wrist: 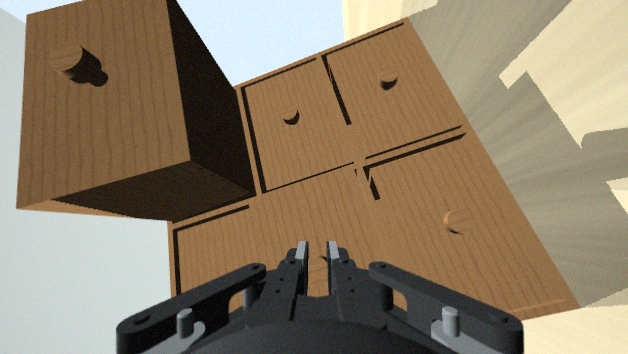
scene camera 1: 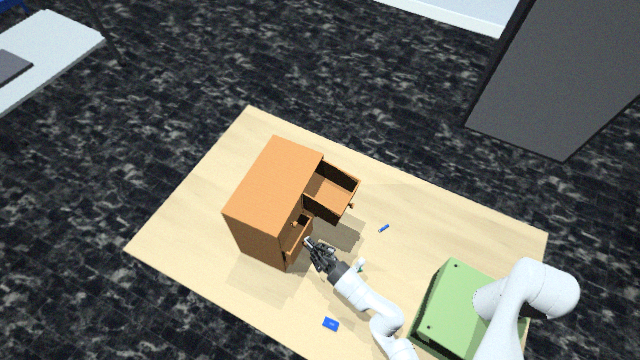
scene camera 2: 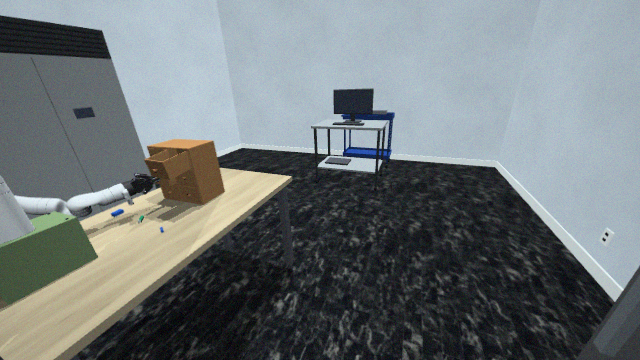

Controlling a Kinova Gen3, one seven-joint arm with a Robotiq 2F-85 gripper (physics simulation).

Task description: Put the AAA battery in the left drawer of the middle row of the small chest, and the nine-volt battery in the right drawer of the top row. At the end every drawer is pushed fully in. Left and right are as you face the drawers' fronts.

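Seen in the pictures: gripper, between the fingertips: (wrist: pixel 317 254) (scene camera 1: pixel 304 239); arm's base, origin of its link: (scene camera 1: pixel 490 303) (scene camera 2: pixel 14 235).
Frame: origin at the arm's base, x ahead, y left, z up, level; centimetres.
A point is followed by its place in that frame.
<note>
The brown chest (scene camera 1: pixel 272 185) {x 67.0, y -4.8, z 14.1 cm} (scene camera 2: pixel 209 172) {x 66.5, y -21.2, z -2.1 cm} has its top-row right drawer (scene camera 1: pixel 328 196) {x 52.5, y -13.0, z 3.4 cm} (scene camera 2: pixel 176 166) {x 49.8, y -18.5, z 7.3 cm} (wrist: pixel 105 135) {x 46.0, y -7.3, z 6.7 cm} pulled far out; its inside looks empty in scene camera 1. The middle-row left drawer (scene camera 1: pixel 300 242) {x 55.4, y 3.2, z -0.2 cm} (wrist: pixel 305 215) {x 54.8, y -1.7, z -1.4 cm} stands partly out. My gripper (scene camera 1: pixel 306 242) {x 54.7, y 1.3, z -1.6 cm} (wrist: pixel 317 254) {x 54.7, y 1.3, z -1.6 cm} is shut on that drawer's knob, which shows between the fingertips in the wrist view. The small blue cylinder (scene camera 1: pixel 383 228) {x 32.6, y -18.6, z -16.9 cm} (scene camera 2: pixel 161 230) {x 31.4, y -20.1, z -16.8 cm}, which looks like the AAA battery, lies on the table. The blue block (scene camera 1: pixel 330 324) {x 39.1, y 18.9, z -16.0 cm} (scene camera 2: pixel 117 213) {x 38.3, y 17.3, z -16.6 cm}, which looks like the nine-volt battery, lies on the other side of the arm.
A green cylinder (scene camera 1: pixel 360 269) {x 35.7, y -1.1, z -16.4 cm} (scene camera 2: pixel 141 219) {x 36.7, y -1.5, z -16.7 cm} lies on the table, partly hidden by the arm in scene camera 1. The green base block (scene camera 1: pixel 455 310) {x 8.2, y 5.1, z -0.8 cm} (scene camera 2: pixel 47 250) {x 2.1, y -7.5, z -6.4 cm} stands under the robot. The pulled-out top drawer overhangs the table beside my gripper. The other drawers look shut.
</note>
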